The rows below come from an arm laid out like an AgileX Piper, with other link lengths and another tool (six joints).
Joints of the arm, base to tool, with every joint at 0 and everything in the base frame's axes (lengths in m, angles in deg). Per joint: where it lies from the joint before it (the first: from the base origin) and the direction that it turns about. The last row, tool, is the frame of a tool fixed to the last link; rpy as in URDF.
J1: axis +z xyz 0 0 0.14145
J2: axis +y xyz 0 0 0
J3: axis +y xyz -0.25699 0 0.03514
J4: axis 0.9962 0 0.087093 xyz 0.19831 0 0.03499
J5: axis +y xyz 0 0 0
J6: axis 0.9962 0 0.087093 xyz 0.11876 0 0.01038
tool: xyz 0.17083 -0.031 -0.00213 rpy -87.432 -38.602 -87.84
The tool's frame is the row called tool.
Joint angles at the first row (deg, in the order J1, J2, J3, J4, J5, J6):
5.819 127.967 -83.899 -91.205 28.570 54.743
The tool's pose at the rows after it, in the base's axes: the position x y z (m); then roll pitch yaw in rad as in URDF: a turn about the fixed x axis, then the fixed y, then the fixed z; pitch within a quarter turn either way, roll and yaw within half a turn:
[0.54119 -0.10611 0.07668 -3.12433 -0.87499 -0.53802]
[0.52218 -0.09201 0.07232 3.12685 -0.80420 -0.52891]
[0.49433 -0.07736 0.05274 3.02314 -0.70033 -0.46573]
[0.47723 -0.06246 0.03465 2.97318 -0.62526 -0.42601]
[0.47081 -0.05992 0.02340 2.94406 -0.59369 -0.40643]
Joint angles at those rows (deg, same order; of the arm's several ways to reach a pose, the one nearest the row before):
7.132 124.334 -83.924 -79.801 29.846 50.677
9.549 122.433 -84.047 -68.113 33.221 40.683
12.774 122.518 -84.060 -58.518 39.016 31.796
15.127 123.485 -84.061 -53.617 41.937 27.789
15.717 124.709 -84.105 -52.547 42.828 26.766

